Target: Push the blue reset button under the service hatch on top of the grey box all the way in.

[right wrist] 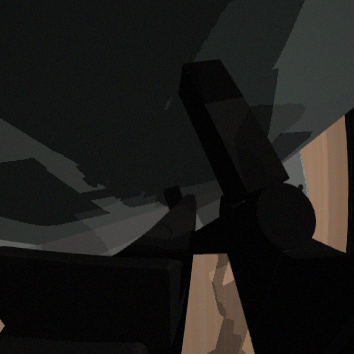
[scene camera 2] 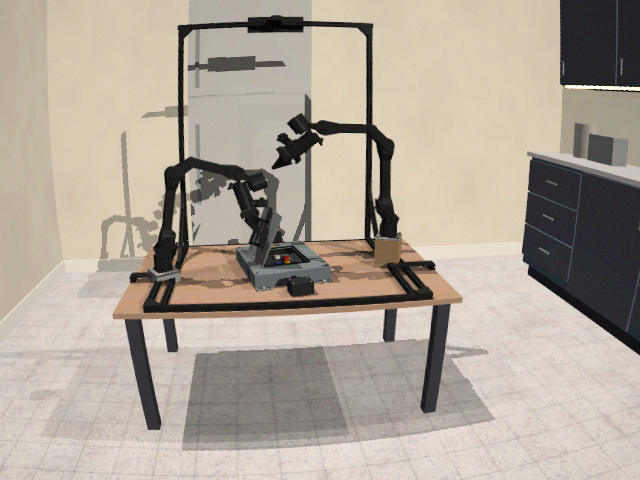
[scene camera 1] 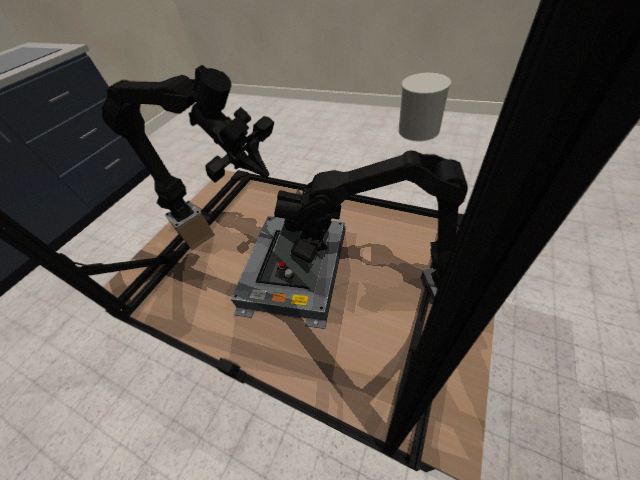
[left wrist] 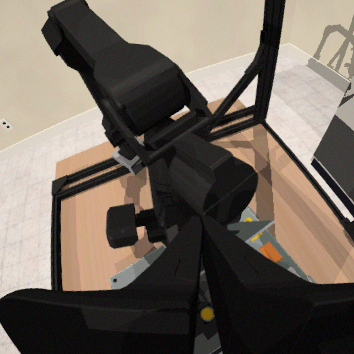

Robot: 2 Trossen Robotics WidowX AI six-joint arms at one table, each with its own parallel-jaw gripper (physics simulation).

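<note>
The grey box [scene camera 1: 249,281] [scene camera 2: 290,278] [left wrist: 140,265] sits mid-table. Its dark service hatch [scene camera 1: 282,245] [scene camera 2: 270,233] is tilted up, and my right gripper [scene camera 1: 304,250] [scene camera 2: 263,230] is shut on the hatch and holds it open. A red button [scene camera 1: 282,264] [scene camera 2: 288,260] and a white button [scene camera 1: 289,272] show in the opening; a yellow button [left wrist: 206,313] shows in the left wrist view. The blue button is hidden. My left gripper [scene camera 1: 263,171] [scene camera 2: 275,167] [left wrist: 199,223] is shut and empty, high above the box's far side, pointing down at it.
A black frame rail [scene camera 1: 175,333] [scene camera 2: 270,305] runs around the table, with a small black block [scene camera 1: 229,367] [scene camera 2: 301,286] on the front rail. A tan block [scene camera 1: 194,229] [scene camera 2: 387,252] carries the left arm's base. A grey bin [scene camera 1: 424,106] and a dark cabinet [scene camera 2: 544,214] stand on the floor.
</note>
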